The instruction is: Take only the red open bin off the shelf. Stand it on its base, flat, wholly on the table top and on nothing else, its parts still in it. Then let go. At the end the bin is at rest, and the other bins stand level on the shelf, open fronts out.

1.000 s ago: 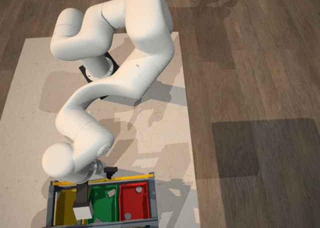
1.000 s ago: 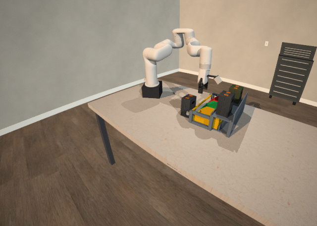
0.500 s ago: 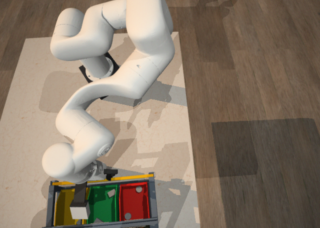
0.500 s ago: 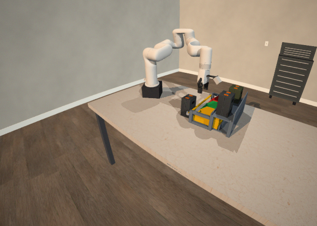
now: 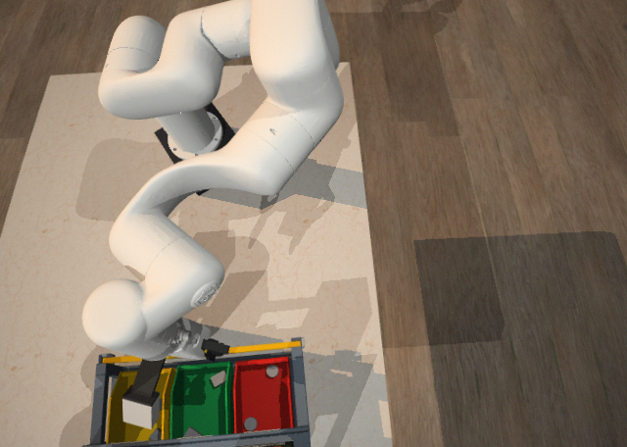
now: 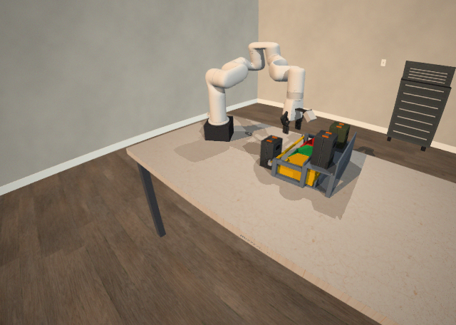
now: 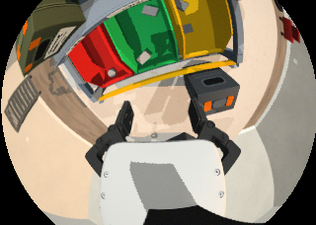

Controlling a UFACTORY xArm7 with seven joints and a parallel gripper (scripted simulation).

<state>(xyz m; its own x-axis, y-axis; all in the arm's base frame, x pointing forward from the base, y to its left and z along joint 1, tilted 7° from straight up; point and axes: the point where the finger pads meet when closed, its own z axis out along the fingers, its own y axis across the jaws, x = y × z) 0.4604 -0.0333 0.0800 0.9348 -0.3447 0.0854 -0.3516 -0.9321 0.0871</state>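
My gripper is now 100 mm above the thin yellow bar. The rest, counted from my hand: yellow bin (90 mm ahead, 120 mm to the right, 120 mm below); green bin (100 mm ahead, 10 mm to the right, 120 mm below); red open bin (120 mm ahead, 100 mm to the left, 120 mm below).
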